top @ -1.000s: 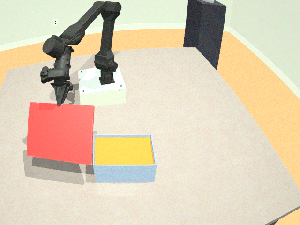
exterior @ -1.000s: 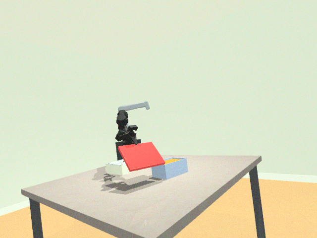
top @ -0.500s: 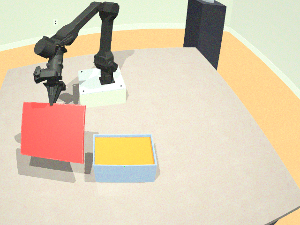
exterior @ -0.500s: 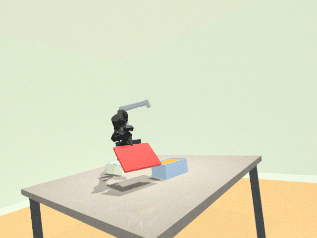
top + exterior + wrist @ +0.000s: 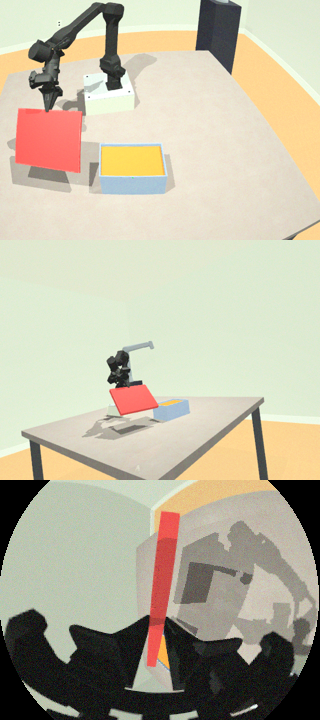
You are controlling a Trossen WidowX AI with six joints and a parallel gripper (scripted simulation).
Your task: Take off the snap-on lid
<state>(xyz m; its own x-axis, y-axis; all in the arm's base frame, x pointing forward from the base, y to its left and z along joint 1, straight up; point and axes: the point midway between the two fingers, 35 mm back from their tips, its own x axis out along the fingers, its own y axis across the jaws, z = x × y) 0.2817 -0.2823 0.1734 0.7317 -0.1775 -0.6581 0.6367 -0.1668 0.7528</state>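
The red lid lies 60 mm ahead of my gripper tip, 20 mm to the right of it and 50 mm below it. The rest, counted from my gripper tip: storage box (130 mm ahead, 250 mm to the left, 180 mm below).
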